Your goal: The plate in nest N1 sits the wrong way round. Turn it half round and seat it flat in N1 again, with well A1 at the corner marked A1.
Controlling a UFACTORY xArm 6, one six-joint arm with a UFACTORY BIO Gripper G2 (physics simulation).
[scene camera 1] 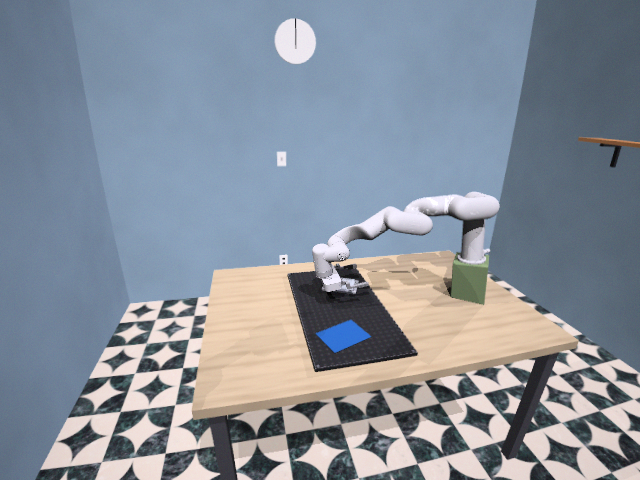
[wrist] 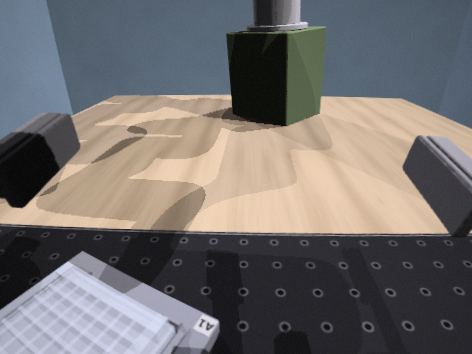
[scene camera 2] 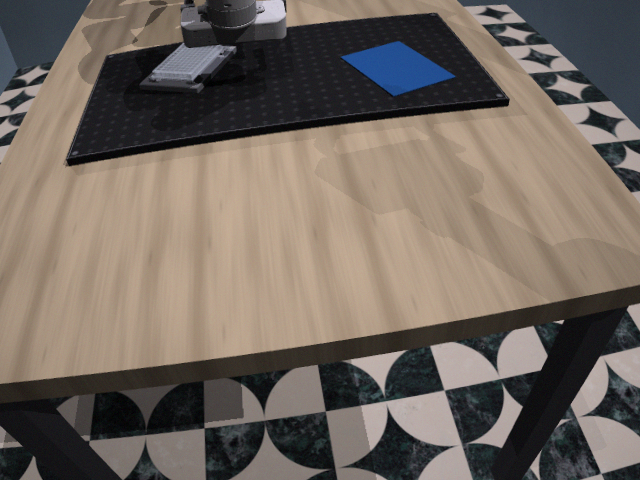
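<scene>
The clear, pale well plate (scene camera 2: 183, 63) (wrist: 82, 317) sits in the grey nest (scene camera 2: 168, 87) (wrist: 142, 296) on the black board. In the wrist view, the nest's corner label A1 (wrist: 205, 324) shows at the lower middle; the plate's own A1 well cannot be made out. My gripper (scene camera 1: 360, 275) (wrist: 240, 167) is open and empty, its fingers wide apart. In scene camera 1 it is low over the nest area and partly hides plate and nest. In the wrist view the plate lies low and left, below the fingers. In scene camera 2 the fingers are mostly hidden.
The black board (scene camera 1: 382, 343) (scene camera 2: 284, 105) (wrist: 300, 277) lies on the wooden table (scene camera 1: 248, 335) (scene camera 2: 258, 232) (wrist: 250, 200). A flat blue rectangle (scene camera 1: 343, 335) (scene camera 2: 398, 68) lies at its other end. The green base block (scene camera 1: 469, 280) (wrist: 305, 75) carries the arm.
</scene>
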